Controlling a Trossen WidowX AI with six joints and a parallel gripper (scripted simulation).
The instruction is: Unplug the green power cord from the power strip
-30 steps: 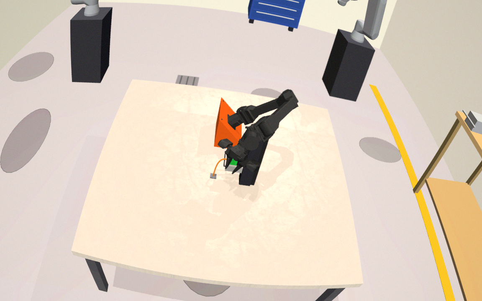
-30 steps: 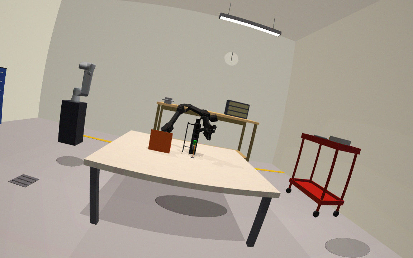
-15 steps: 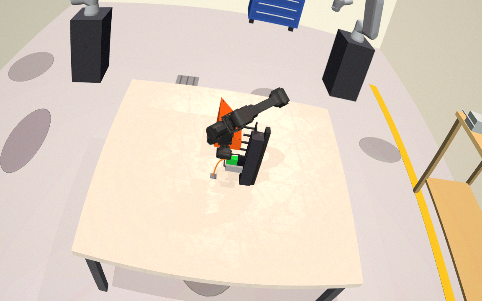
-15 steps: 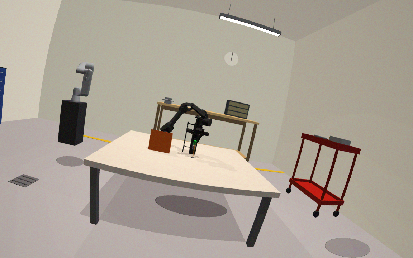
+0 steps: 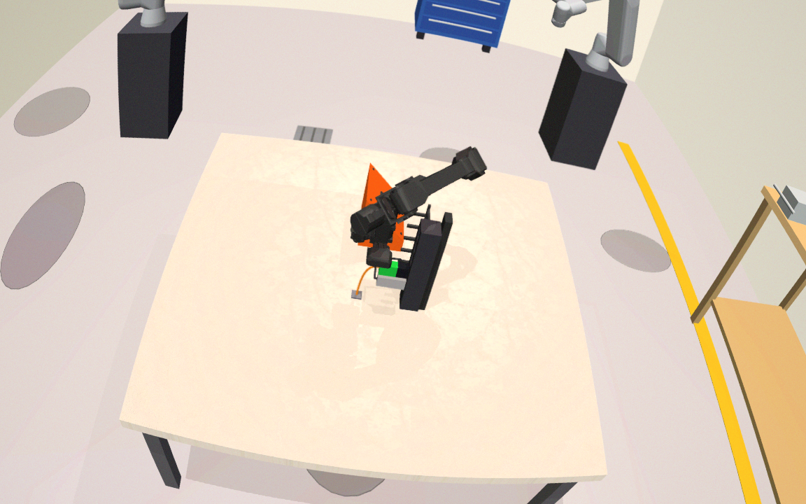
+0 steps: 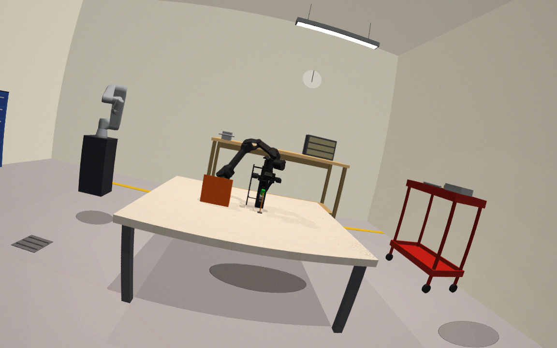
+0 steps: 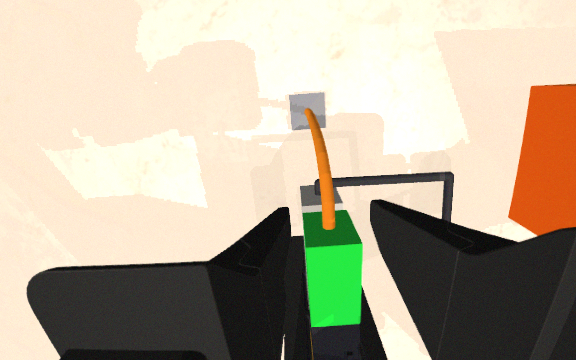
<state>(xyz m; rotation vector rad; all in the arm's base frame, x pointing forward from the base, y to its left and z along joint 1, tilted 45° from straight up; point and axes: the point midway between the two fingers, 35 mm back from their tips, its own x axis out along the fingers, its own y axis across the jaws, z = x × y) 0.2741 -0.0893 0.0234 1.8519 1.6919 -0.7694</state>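
My gripper tip is now 6 cm to the right of the green plug and 1 cm above it.
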